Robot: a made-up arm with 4 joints. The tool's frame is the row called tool.
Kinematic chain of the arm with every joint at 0, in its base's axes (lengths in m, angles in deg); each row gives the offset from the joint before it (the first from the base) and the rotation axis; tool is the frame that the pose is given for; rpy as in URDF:
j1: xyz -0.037 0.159 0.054 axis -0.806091 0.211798 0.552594
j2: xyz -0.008 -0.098 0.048 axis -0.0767 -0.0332 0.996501
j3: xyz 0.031 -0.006 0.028 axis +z
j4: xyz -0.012 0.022 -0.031 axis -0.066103 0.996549 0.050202
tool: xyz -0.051 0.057 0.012 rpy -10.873 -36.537 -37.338
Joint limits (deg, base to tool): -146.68..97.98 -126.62..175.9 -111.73..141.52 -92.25..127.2
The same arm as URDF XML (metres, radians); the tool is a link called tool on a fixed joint. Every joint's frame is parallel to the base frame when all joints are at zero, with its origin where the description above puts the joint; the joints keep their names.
<robot name="arm">
  <link name="base_link"/>
  <link name="link1"/>
  <link name="link2"/>
  <link name="link3"/>
  <link name="link4"/>
  <link name="tool"/>
  <joint name="j1" type="revolute">
    <parent link="base_link"/>
    <child link="link1"/>
    <origin xyz="-0.037 0.159 0.054"/>
    <axis xyz="-0.806091 0.211798 0.552594"/>
    <limit lower="-2.56" upper="1.7101"/>
  </joint>
  <joint name="j2" type="revolute">
    <parent link="link1"/>
    <child link="link2"/>
    <origin xyz="-0.008 -0.098 0.048"/>
    <axis xyz="-0.0767 -0.0332 0.996501"/>
    <limit lower="-2.2099" upper="3.07"/>
  </joint>
  <joint name="j3" type="revolute">
    <parent link="link2"/>
    <child link="link3"/>
    <origin xyz="0.031 -0.006 0.028"/>
    <axis xyz="0 0 1"/>
    <limit lower="-1.9501" upper="2.47"/>
  </joint>
  <joint name="j4" type="revolute">
    <parent link="link3"/>
    <child link="link4"/>
    <origin xyz="-0.012 0.022 -0.031"/>
    <axis xyz="-0.066103 0.996549 0.050202"/>
    <limit lower="-1.6101" upper="2.2201"/>
  </joint>
  <joint name="tool_joint" type="fixed">
    <parent link="link4"/>
    <child link="tool"/>
    <origin xyz="-0.051 0.057 0.012" rpy="-0.1898 -0.6377 -0.6517"/>
  </joint>
</robot>

